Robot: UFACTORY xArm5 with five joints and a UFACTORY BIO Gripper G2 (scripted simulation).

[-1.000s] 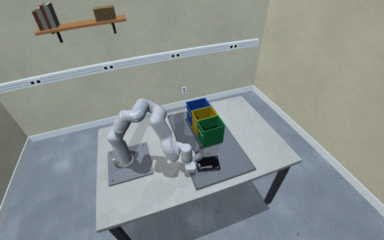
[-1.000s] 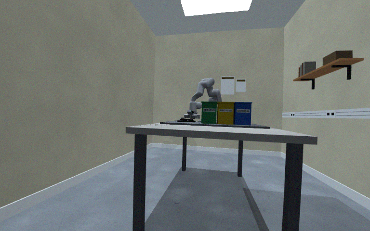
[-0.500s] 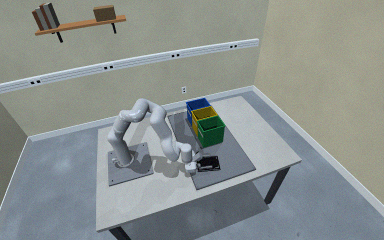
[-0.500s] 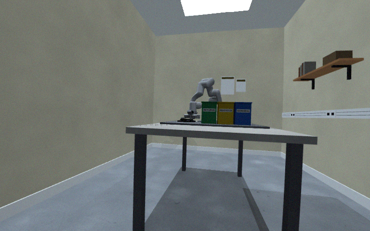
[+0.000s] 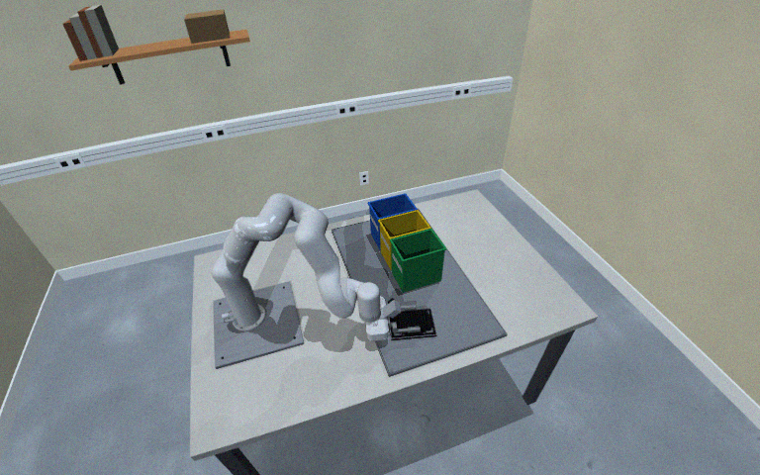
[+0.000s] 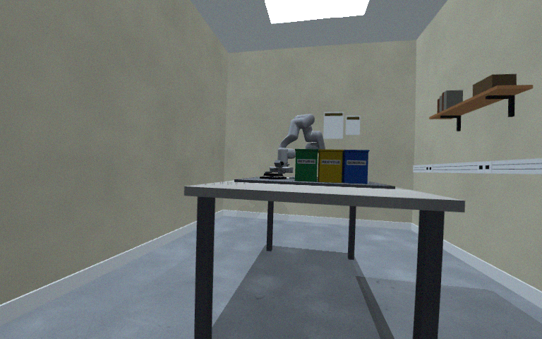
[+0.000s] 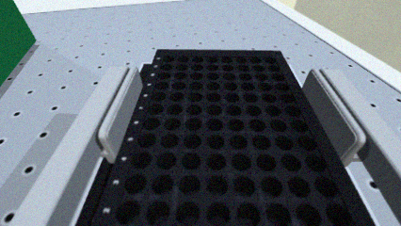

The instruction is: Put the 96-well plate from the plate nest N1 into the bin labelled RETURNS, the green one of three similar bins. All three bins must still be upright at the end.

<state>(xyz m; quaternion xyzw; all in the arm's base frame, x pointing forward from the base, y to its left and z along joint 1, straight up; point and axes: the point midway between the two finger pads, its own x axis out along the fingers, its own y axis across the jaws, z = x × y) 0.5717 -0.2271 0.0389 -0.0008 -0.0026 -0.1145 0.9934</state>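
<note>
The plate nest N1 is 3 cm below my hand. The rest, counted from my hand: black 96-well plate: 1 cm below; green RETURNS bin: 10 cm ahead, 22 cm to the left, 5 cm above; yellow RECYCLE bin: 10 cm ahead, 35 cm to the left, 5 cm above.
</note>
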